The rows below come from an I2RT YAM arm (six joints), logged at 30 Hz.
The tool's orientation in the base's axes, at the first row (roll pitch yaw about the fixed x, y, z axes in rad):
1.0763, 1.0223, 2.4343
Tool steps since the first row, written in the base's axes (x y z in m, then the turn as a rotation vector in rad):
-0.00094, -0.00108, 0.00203, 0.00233, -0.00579, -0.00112
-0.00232, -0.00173, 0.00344, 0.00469, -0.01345, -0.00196
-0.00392, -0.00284, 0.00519, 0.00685, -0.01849, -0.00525
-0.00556, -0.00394, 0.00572, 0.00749, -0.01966, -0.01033
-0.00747, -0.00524, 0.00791, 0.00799, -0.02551, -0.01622
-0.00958, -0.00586, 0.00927, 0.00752, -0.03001, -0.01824
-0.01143, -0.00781, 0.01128, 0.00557, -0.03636, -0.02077
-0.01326, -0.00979, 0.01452, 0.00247, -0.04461, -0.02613
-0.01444, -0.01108, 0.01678, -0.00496, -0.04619, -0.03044
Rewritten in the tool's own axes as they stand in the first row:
-0.00173, 0.00162, -0.00075, -0.00193, -0.00330, -0.00506
-0.00260, 0.00340, -0.00137, -0.00474, -0.00674, -0.01178
-0.00384, 0.00547, -0.00240, -0.00450, -0.01079, -0.01673
-0.00401, 0.00701, -0.00373, -0.00081, -0.01383, -0.01891
-0.00556, 0.00953, -0.00490, 0.00203, -0.01772, -0.02568
-0.00610, 0.01193, -0.00570, 0.00242, -0.01880, -0.03050
-0.00774, 0.01423, -0.00751, 0.00320, -0.01906, -0.03756
-0.01045, 0.01708, -0.00904, 0.00620, -0.01984, -0.04740
-0.01235, 0.01899, -0.00999, 0.01229, -0.01549, -0.05190

